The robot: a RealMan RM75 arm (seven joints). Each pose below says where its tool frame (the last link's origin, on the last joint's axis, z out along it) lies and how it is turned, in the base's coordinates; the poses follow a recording.
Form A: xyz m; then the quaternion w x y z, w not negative.
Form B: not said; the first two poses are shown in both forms.
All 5 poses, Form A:
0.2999, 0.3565, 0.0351, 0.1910, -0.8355, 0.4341, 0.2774
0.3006, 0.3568, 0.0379, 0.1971, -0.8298, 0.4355, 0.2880
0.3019, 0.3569, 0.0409, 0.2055, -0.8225, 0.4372, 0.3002
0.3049, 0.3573, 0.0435, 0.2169, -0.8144, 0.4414, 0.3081
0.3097, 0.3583, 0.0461, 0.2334, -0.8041, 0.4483, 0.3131
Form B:
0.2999, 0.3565, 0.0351, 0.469, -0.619, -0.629, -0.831, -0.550, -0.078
0.3006, 0.3568, 0.0379, 0.455, -0.609, -0.650, -0.836, -0.543, -0.076
0.3019, 0.3569, 0.0409, 0.437, -0.596, -0.674, -0.843, -0.533, -0.076
0.3049, 0.3573, 0.0435, 0.421, -0.585, -0.693, -0.853, -0.516, -0.081
0.3097, 0.3583, 0.0461, 0.402, -0.575, -0.713, -0.867, -0.489, -0.095

